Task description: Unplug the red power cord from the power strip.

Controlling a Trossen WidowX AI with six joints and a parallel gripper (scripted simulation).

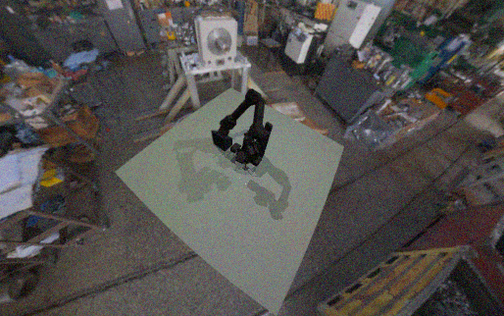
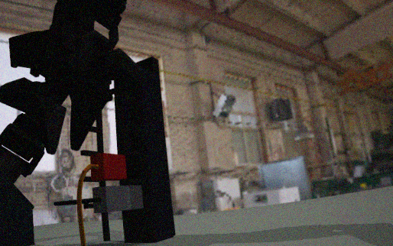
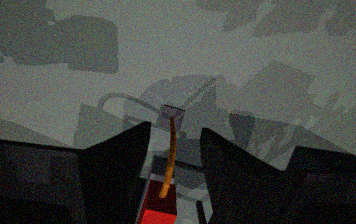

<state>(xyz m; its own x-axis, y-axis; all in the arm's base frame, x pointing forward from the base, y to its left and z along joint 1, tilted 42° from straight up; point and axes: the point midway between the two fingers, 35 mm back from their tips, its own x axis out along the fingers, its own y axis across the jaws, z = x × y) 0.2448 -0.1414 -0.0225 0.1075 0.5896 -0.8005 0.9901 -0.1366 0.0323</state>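
Now: the red plug 10 cm to the left of my gripper tip and 2 cm ahead of it.
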